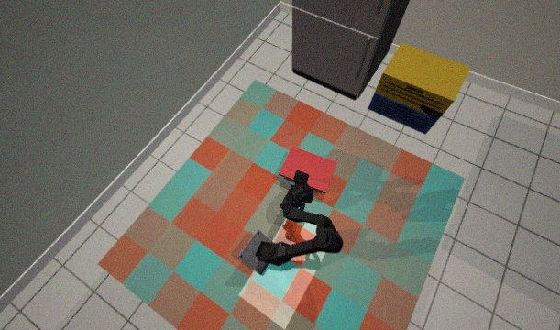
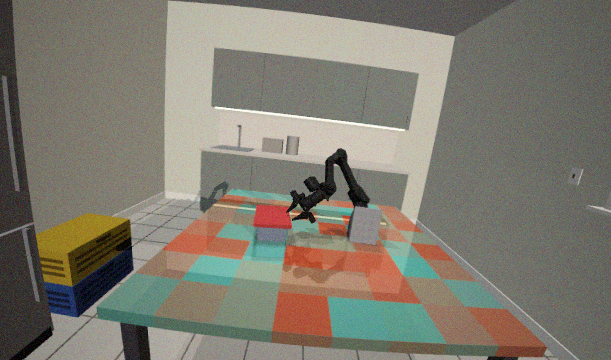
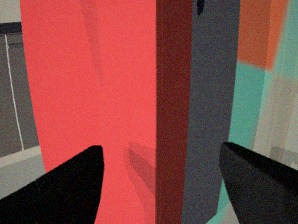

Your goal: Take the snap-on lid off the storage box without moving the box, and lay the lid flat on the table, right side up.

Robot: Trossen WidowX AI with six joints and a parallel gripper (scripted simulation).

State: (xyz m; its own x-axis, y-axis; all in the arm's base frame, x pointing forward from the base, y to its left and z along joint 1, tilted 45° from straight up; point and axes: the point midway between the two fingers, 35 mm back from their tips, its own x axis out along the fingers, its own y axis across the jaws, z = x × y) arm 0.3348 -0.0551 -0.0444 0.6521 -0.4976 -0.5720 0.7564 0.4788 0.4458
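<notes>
Now: the lid 8 cm ahead of my gripper tip. Also, from my gripper tip: storage box: 8 cm ahead, 4 cm below.
</notes>
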